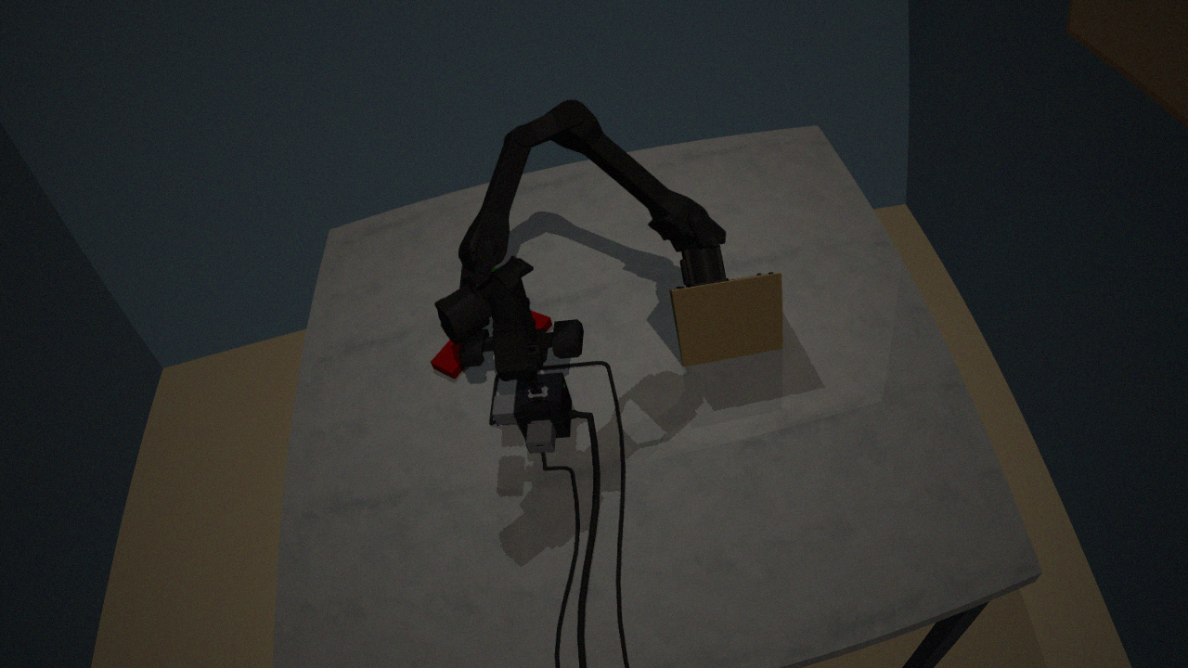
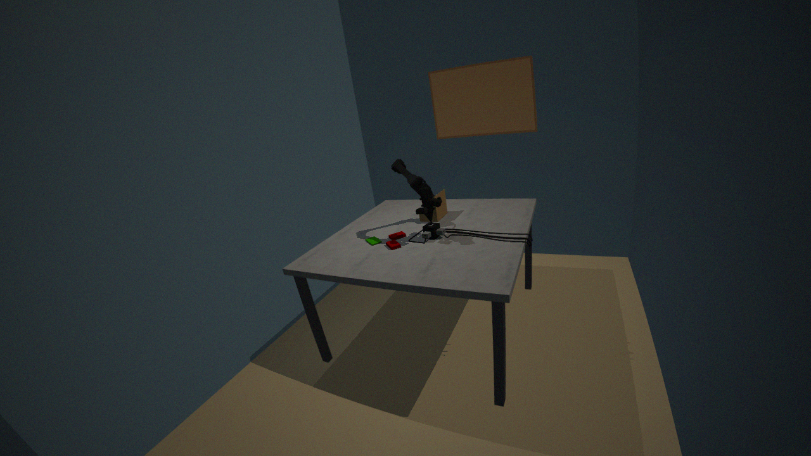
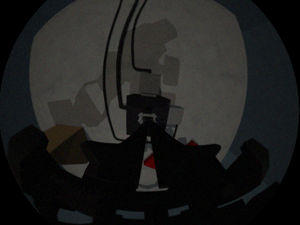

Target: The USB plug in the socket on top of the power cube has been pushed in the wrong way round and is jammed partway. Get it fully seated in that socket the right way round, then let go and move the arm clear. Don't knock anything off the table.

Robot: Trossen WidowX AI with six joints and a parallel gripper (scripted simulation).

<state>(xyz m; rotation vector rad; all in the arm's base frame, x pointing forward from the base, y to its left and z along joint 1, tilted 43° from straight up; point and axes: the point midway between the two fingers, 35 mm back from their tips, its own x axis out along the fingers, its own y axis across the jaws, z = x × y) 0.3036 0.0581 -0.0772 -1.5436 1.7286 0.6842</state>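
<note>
Right now the USB plug is 20 mm below my gripper tip. From my gripper tip the other things lie so: green block 360 mm to the right, 100 mm below, 100 mm ahead; socket 40 mm below.
</note>
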